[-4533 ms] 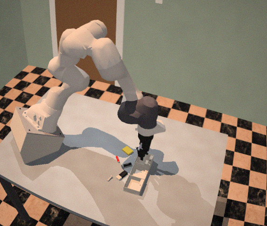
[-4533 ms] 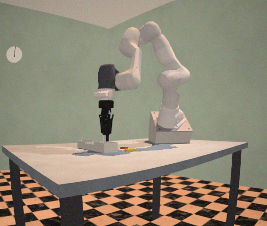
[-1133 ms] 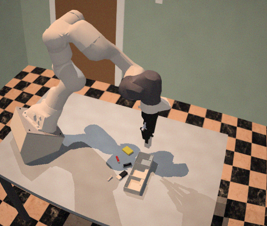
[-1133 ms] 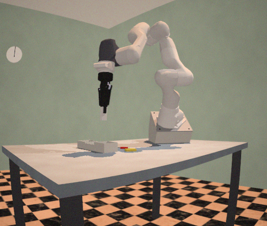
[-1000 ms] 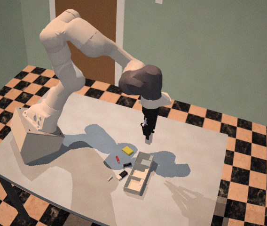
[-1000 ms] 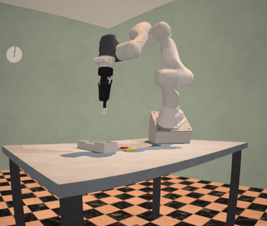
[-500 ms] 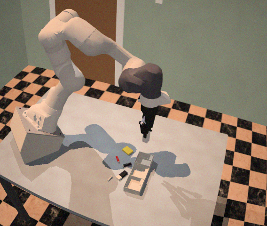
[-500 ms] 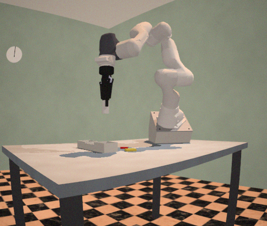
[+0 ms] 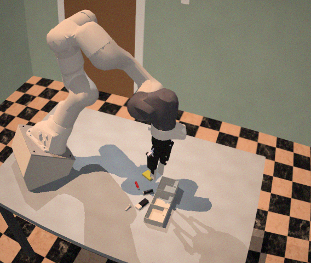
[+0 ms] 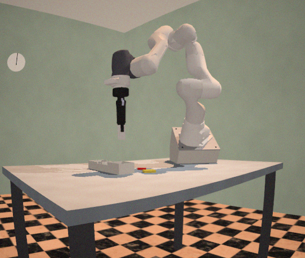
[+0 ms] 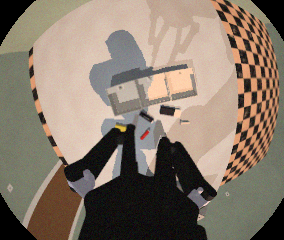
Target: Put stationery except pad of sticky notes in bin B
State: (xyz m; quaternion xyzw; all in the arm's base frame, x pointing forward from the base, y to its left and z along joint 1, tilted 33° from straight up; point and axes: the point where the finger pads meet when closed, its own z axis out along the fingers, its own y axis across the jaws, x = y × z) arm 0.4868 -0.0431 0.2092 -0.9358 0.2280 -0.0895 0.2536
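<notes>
Right now my hand is 40 mm past the black-and-white block, 80 mm to the left of it and 170 mm above it. Also, from my hand: black pen-like thing (40 mm behind, 170 mm below); then bin (50 mm ahead, 30 mm to the right, 150 mm below); then red stick (100 mm behind, 20 mm to the left, 170 mm below).
</notes>
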